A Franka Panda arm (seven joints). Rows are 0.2 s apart.
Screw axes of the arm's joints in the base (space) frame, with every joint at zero. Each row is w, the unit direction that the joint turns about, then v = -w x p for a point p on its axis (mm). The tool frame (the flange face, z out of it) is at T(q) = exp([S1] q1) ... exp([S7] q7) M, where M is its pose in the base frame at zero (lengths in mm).
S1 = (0, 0, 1, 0.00, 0.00, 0.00)
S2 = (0, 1, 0, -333.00, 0.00, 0.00)
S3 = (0, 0, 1, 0.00, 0.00, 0.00)
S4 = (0, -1, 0, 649.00, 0.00, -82.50)
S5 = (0, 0, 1, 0.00, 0.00, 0.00)
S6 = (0, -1, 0, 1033.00, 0.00, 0.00)
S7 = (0, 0, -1, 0.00, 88.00, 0.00)
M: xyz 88.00 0.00 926.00 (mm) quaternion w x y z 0 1 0 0
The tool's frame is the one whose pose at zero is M.
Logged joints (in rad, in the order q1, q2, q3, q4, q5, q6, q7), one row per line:
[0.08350 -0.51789 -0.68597 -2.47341 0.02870 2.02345 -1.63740]
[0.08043 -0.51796 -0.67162 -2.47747 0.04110 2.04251 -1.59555]
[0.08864 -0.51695 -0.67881 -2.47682 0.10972 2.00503 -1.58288]
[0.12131 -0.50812 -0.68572 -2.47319 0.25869 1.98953 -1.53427]
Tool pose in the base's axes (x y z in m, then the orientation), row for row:
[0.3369 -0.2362 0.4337 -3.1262 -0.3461 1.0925]
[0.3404 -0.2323 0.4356 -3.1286 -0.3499 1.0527]
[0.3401 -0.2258 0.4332 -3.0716 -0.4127 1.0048]
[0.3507 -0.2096 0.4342 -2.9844 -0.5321 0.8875]
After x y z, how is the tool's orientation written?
As angles about the fixed x, y, z axes (roll, pitch, yaw), in radians.
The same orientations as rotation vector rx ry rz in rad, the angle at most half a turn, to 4 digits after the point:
[-2.4920 -1.5196 -0.4243]
[-2.5256 -1.4713 -0.4372]
[-2.4829 -1.3879 -0.4739]
[-2.4284 -1.2189 -0.5767]

